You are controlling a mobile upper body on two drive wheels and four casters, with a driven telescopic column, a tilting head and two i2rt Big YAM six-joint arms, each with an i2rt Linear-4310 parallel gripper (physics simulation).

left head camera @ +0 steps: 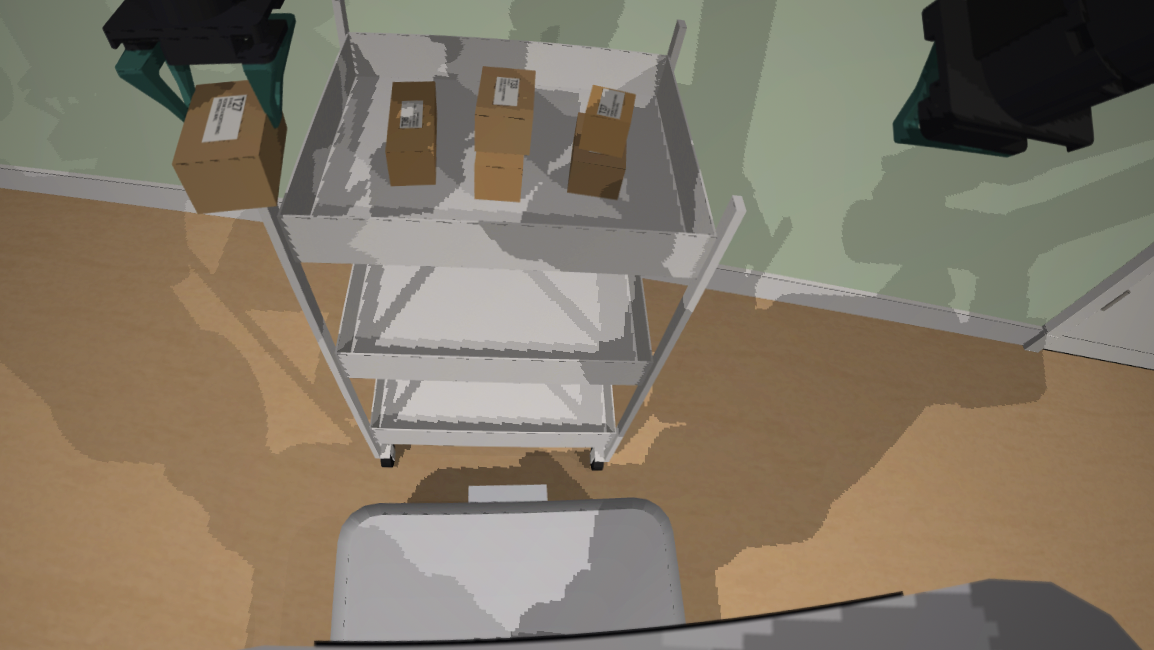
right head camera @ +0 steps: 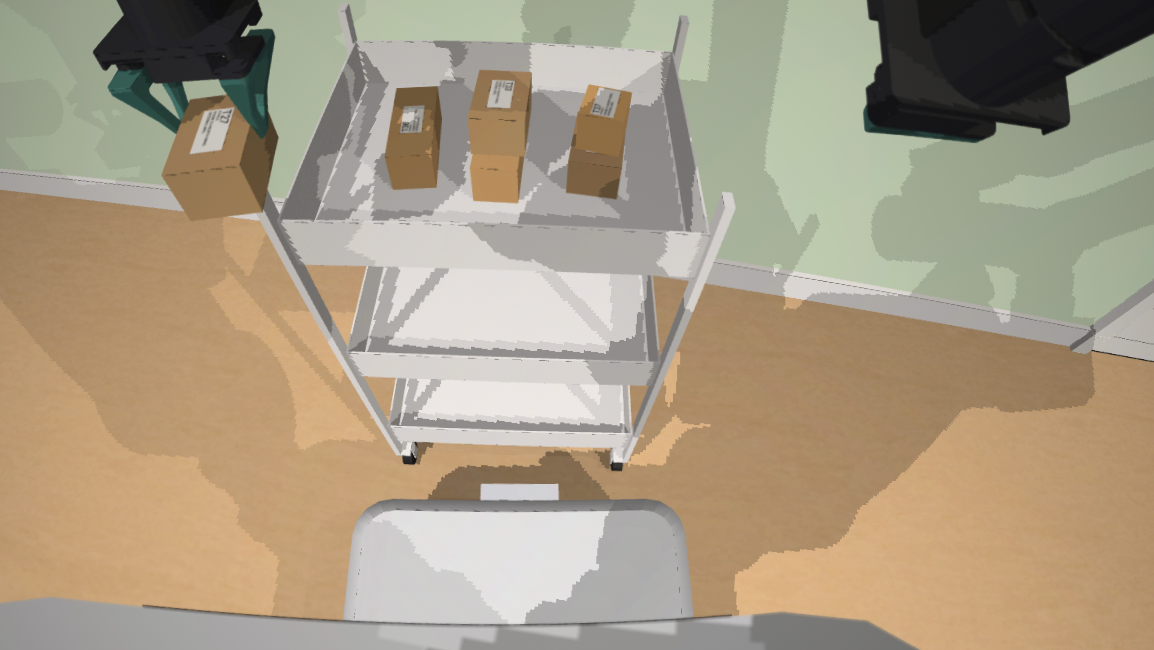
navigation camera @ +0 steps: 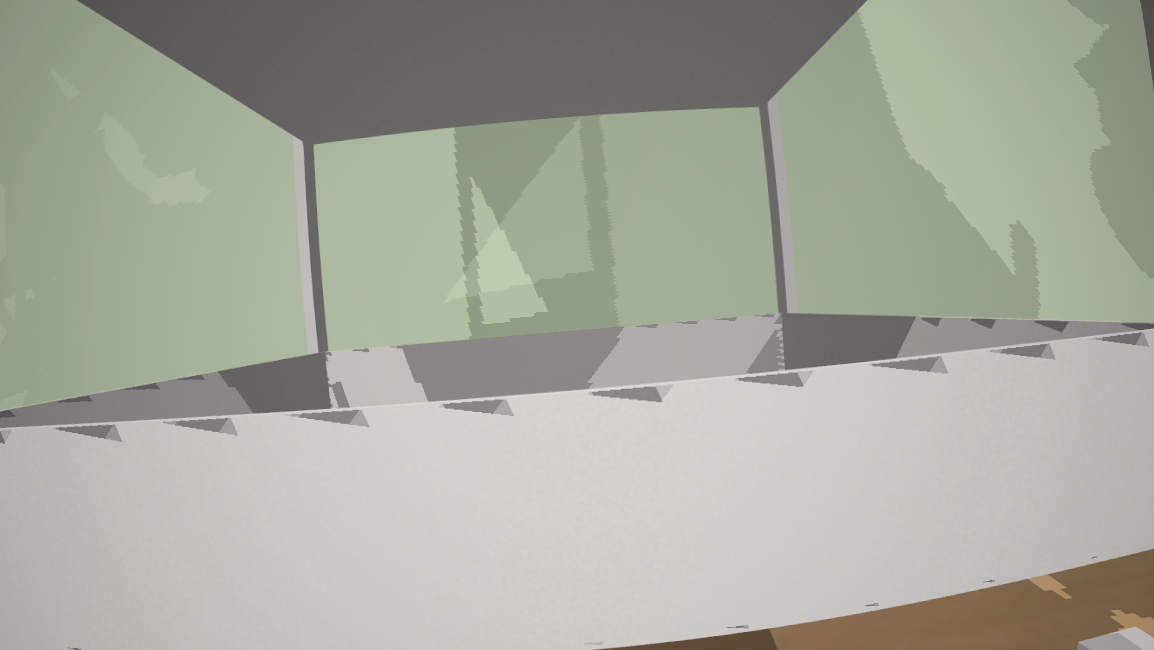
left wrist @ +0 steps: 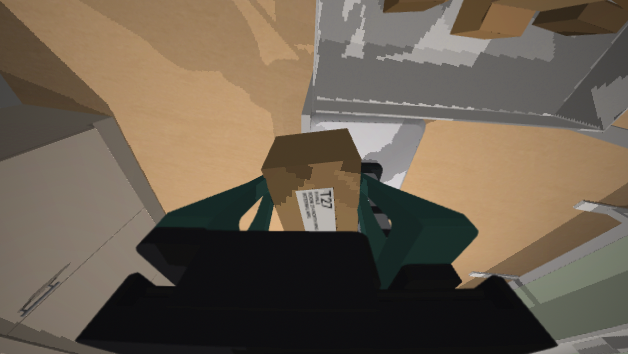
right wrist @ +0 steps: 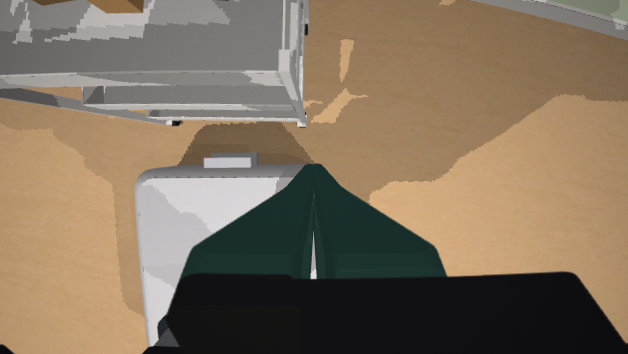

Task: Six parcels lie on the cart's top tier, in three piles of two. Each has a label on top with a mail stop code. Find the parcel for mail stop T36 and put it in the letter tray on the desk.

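Places are measured from the left arm's base along level axes (x ahead, y left, z up), in metres.
Pixels of known places: left gripper, fingertip midpoint: [left head camera: 237,123] [right head camera: 227,135] [left wrist: 315,177]; right gripper, fingertip midpoint: [left head camera: 896,133] [right head camera: 867,121] [right wrist: 313,177].
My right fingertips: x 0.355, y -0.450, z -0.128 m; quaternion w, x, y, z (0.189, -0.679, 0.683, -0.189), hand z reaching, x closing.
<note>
Behind a point stands the place of what it marks.
My left gripper [left head camera: 233,122] @[x 0.444, y 0.004, z -0.222 m] [right head camera: 219,130] @[x 0.444, y 0.004, z -0.222 m] [left wrist: 315,177] @[x 0.444, y 0.004, z -0.222 m] is shut on a brown parcel labelled T27 [left head camera: 228,173] @[x 0.381, y -0.010, z -0.215 m] [right head camera: 216,181] @[x 0.382, y -0.012, z -0.214 m] [left wrist: 312,150] @[x 0.470, y 0.007, z -0.218 m], held left of the cart's top tier [left head camera: 484,242] @[x 0.455, y -0.189, z -0.374 m] [right head camera: 484,246] @[x 0.455, y -0.197, z -0.378 m] [left wrist: 450,85] @[x 0.491, y -0.207, z -0.414 m]. A single parcel [left head camera: 410,167] @[x 0.573, y -0.104, z -0.386 m] [right head camera: 413,171] @[x 0.573, y -0.107, z -0.386 m] stands at the left of the tier; its label is too small to read surely. In the middle, a parcel [left head camera: 502,129] @[x 0.573, y -0.204, z -0.329 m] [right head camera: 498,133] @[x 0.573, y -0.207, z -0.331 m] lies on another [left head camera: 498,181] @[x 0.551, y -0.202, z -0.383 m] [right head camera: 495,181] @[x 0.551, y -0.203, z -0.381 m]. At the right, a tilted parcel [left head camera: 604,133] @[x 0.583, y -0.316, z -0.335 m] lies on another [left head camera: 595,177] @[x 0.564, y -0.312, z -0.384 m]. My right gripper [right wrist: 313,177] @[x 0.355, y -0.450, z -0.128 m] is shut and empty, right of the cart. No desk or letter tray shows.
The tier has raised walls and upright corner posts [left head camera: 714,250] @[x 0.442, y -0.419, z -0.359 m] [right head camera: 704,242] @[x 0.449, y -0.416, z -0.358 m]. Two lower tiers [left head camera: 492,369] @[x 0.455, y -0.200, z -0.641 m] [right head camera: 500,369] @[x 0.455, y -0.201, z -0.643 m] are below. The robot's pale base [left head camera: 452,557] @[x 0.233, y -0.140, z -0.817 m] [right head camera: 476,557] @[x 0.228, y -0.162, z -0.816 m] [right wrist: 225,195] @[x 0.253, y -0.224, z -0.817 m] is in front of the cart. A green wall [left head camera: 815,96] @[x 0.925, y -0.775, z -0.477 m] stands behind; a pale cabinet [left wrist: 75,200] @[x -0.061, y 1.184, z -0.667 m] shows in the left wrist view.
</note>
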